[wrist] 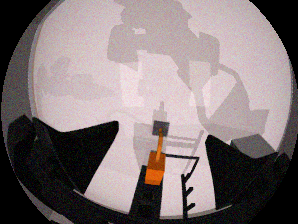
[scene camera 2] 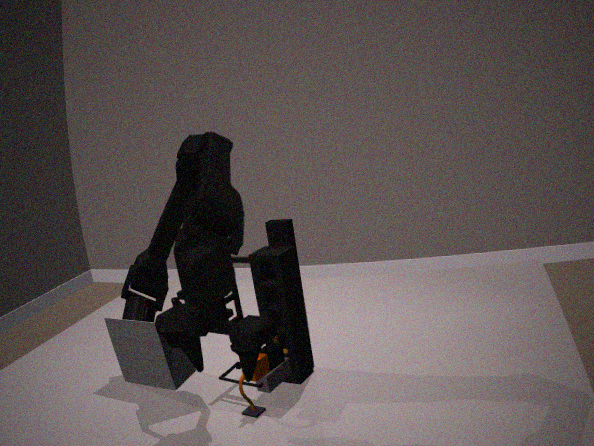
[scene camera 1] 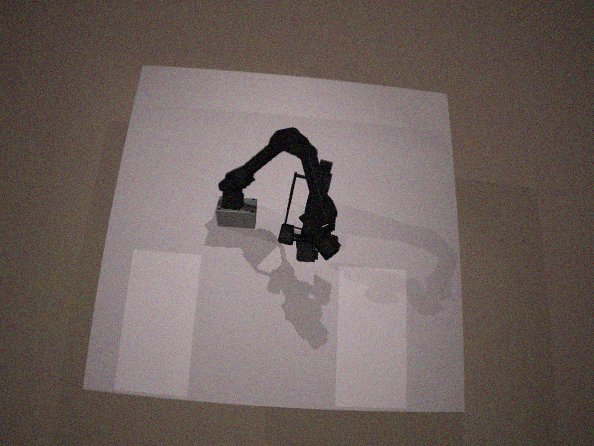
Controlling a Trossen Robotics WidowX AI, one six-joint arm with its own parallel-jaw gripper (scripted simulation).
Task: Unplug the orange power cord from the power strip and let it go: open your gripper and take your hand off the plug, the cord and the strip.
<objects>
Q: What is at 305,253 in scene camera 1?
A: My gripper.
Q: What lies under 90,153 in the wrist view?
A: My gripper.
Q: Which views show my gripper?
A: The wrist view, scene camera 2 and scene camera 1: all of them.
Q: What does my gripper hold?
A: Nothing.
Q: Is my gripper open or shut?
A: Open.
</objects>
